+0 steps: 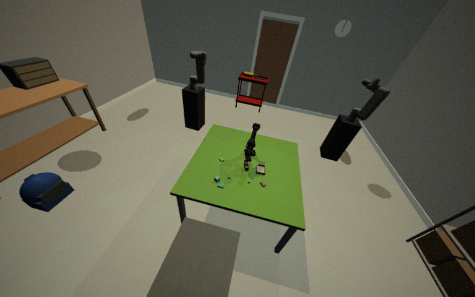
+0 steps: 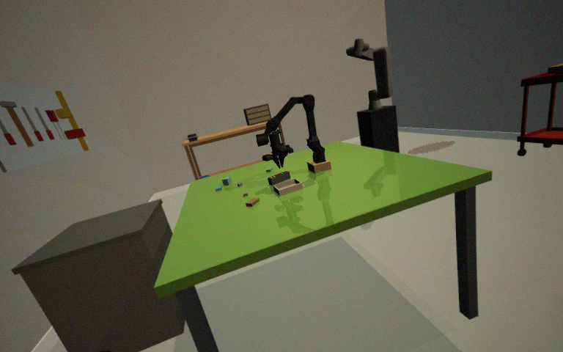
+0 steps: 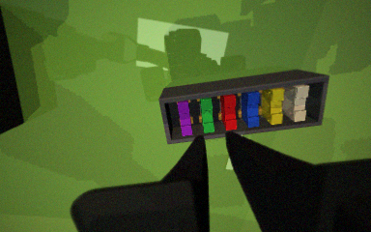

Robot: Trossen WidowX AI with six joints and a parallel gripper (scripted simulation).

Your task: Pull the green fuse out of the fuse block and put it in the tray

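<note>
My gripper tip is now 50 mm above the green fuse. From my gripper tip the other things lie so: red fuse (50 mm below, 20 mm ahead, 10 mm to the left); purple fuse (50 mm below, 20 mm behind); blue fuse (50 mm below, 30 mm ahead, 20 mm to the left).
</note>
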